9 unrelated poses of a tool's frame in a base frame.
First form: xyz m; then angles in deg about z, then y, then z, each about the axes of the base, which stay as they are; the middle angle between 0 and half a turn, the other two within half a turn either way.
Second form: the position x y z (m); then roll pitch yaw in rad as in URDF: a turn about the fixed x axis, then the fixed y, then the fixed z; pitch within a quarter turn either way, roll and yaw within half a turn. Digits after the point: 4 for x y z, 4 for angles.
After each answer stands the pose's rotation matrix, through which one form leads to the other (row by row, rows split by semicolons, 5 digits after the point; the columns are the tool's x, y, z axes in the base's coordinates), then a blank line. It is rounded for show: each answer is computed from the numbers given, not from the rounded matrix.
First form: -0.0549 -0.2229 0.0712 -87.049 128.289 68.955
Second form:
-0.0549 -0.2229 0.0712 -2.2397 0.0404 -0.3992
0.92061 -0.27026 0.28186; -0.38840 -0.55904 0.73254; -0.04041 -0.78385 -0.61963

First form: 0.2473 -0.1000 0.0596 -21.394 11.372 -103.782
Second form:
0.2473 -0.1000 0.0596 -0.0732 0.1846 -2.1915
-0.57174 0.81909 -0.04697; -0.79963 -0.56913 -0.19150; -0.18359 -0.07193 0.98037

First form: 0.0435 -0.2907 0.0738 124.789 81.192 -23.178
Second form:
0.0435 -0.2907 0.0738 1.3843 -0.5990 1.2722
0.24292 -0.34017 0.90845; 0.78936 -0.47501 -0.38895; 0.56383 0.81157 0.15312

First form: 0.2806 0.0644 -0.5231 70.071 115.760 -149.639
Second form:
0.2806 0.0644 -0.5231 2.0450 0.3120 -0.8846
0.60300 -0.18026 -0.77711; -0.73631 -0.50062 -0.45522; -0.30698 0.84669 -0.43460

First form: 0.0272 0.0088 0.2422 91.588 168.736 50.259
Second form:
0.0272 0.0088 0.2422 2.9451 -0.0054 2.4208
-0.75127 0.64807 0.12488; 0.65997 0.73612 0.15020; 0.00541 0.19525 -0.98074

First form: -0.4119 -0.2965 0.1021 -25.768 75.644 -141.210
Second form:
-0.4119 -0.2965 0.1021 -1.0387 1.0602 2.7223
-0.44639 0.48016 -0.75511; 0.19896 -0.76947 -0.60691; -0.87244 -0.42115 0.24795

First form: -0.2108 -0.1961 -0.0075 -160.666 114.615 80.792
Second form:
-0.2108 -0.1961 -0.0075 -2.5158 -1.0311 0.7100
0.38970 0.90938 0.14548; 0.33499 -0.28712 0.89741; 0.85786 -0.30099 -0.41652

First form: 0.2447 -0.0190 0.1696 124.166 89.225 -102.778
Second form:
0.2447 -0.0190 0.1696 1.5544 -0.5962 -0.2138
0.80860 -0.54521 -0.22115; -0.17559 0.13512 -0.97515; 0.56154 0.82734 0.01353

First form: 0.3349 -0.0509 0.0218 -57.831 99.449 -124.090
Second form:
0.3349 -0.0509 0.0218 -1.7649 0.5529 2.4437
-0.65203 0.51882 -0.55289; 0.54683 -0.18333 -0.81692; -0.52519 -0.83500 -0.16417

